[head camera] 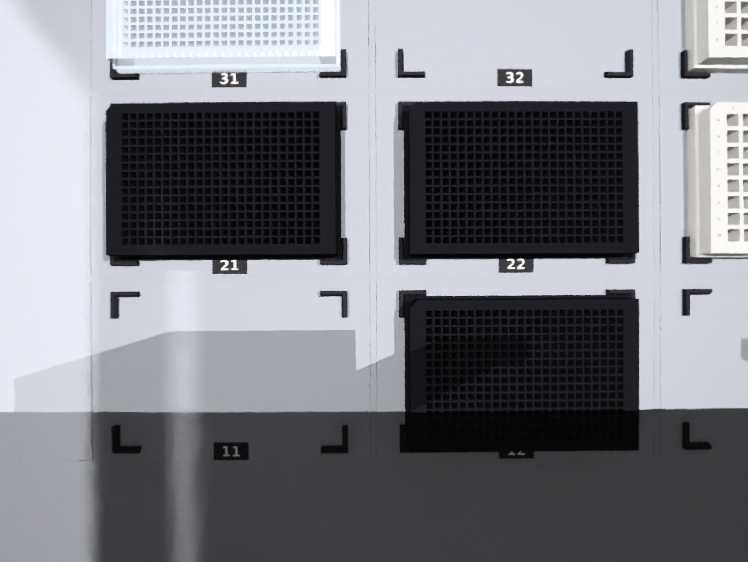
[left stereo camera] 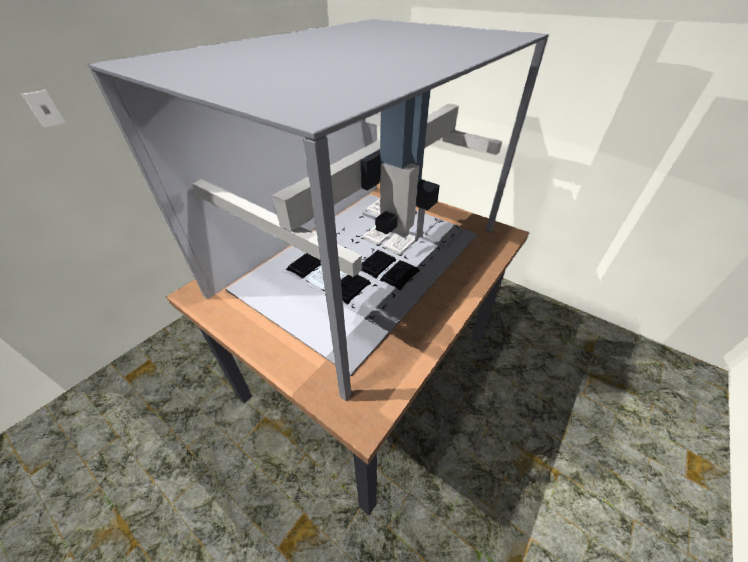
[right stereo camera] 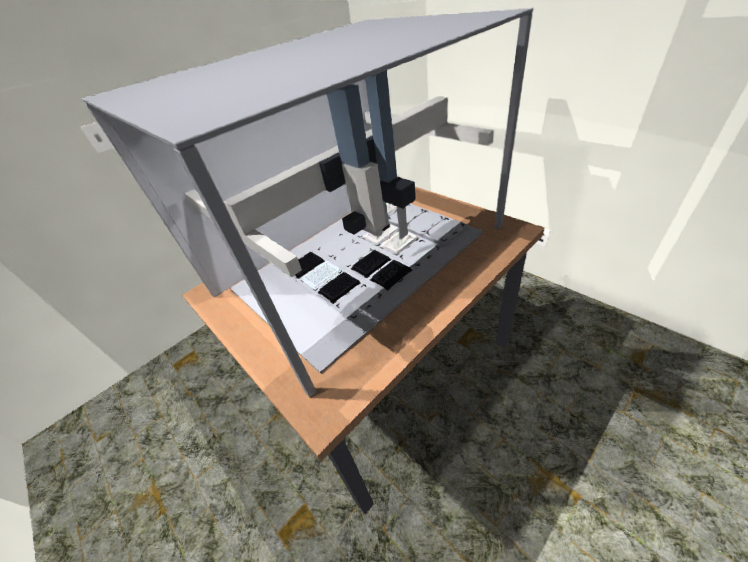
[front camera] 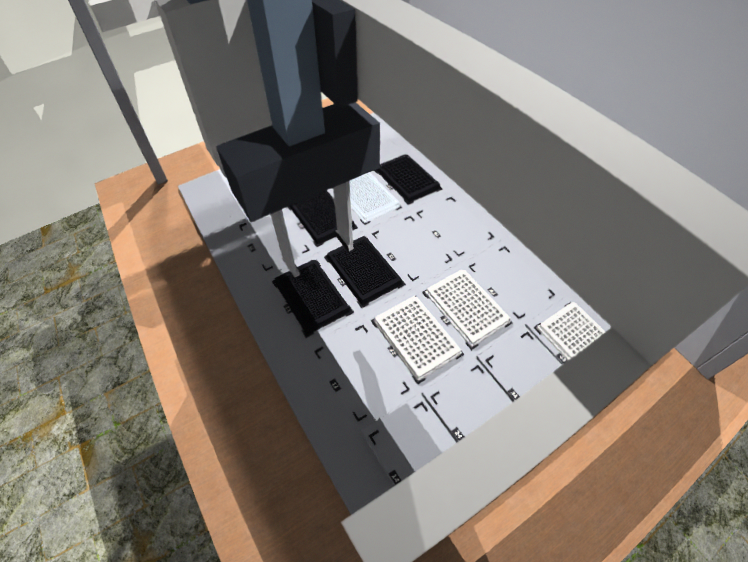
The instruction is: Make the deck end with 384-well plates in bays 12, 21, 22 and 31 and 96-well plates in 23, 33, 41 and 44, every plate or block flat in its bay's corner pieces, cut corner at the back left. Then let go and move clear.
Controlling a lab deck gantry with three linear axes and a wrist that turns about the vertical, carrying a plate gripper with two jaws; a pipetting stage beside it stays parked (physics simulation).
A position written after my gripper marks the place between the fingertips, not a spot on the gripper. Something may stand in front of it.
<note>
In view: my gripper [front camera: 318, 254], a clear 384-well plate [front camera: 370, 199] and a white 96-well plate [front camera: 570, 330].
My gripper also shows in the left stereo camera view [left stereo camera: 408, 233] and in the right stereo camera view [right stereo camera: 394, 232]. The head camera view misses the white 96-well plate: it is out of frame.
</note>
